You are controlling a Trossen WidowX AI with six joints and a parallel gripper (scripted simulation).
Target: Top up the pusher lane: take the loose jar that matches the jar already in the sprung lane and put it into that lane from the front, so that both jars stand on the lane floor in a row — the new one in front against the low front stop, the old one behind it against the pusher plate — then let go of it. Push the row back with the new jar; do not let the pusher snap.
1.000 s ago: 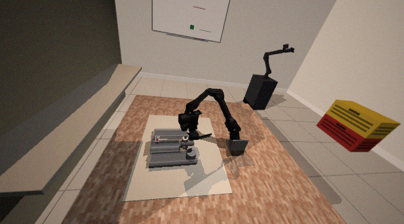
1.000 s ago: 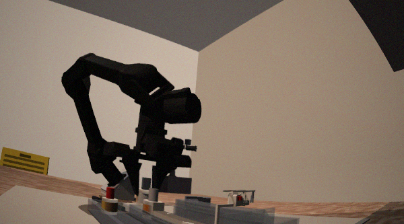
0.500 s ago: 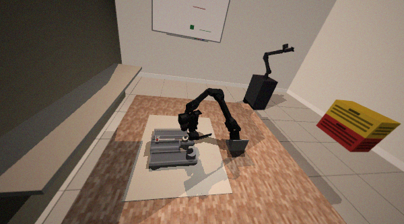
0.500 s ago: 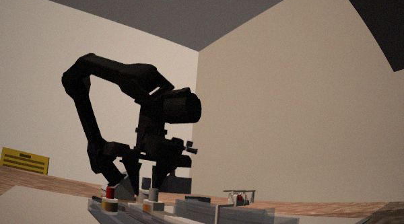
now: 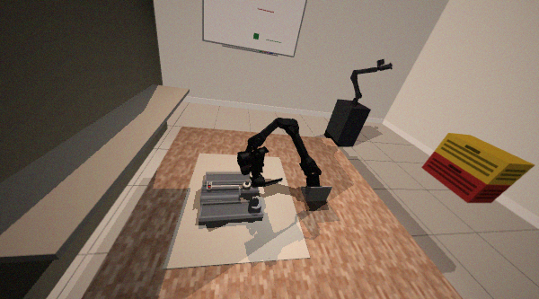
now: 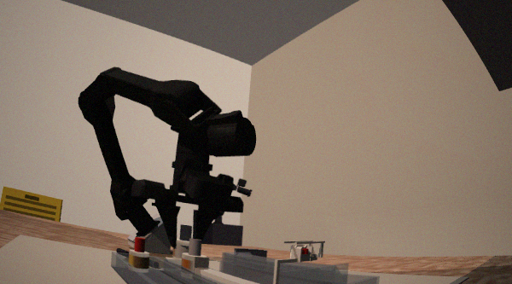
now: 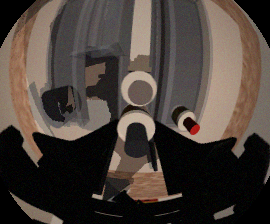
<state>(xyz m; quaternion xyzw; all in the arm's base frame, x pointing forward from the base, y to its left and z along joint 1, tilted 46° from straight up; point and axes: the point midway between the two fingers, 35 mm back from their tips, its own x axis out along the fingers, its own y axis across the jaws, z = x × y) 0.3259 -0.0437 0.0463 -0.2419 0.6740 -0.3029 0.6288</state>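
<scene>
The grey cylinder lies 20 mm ahead of my gripper tip, 130 mm to the left of it and 20 mm below it. The rest, counted from my gripper tip: red mark: 220 mm ahead, 20 mm to the left, 20 mm above; then grey lane rack: 150 mm ahead, 20 mm to the left, 30 mm below.
</scene>
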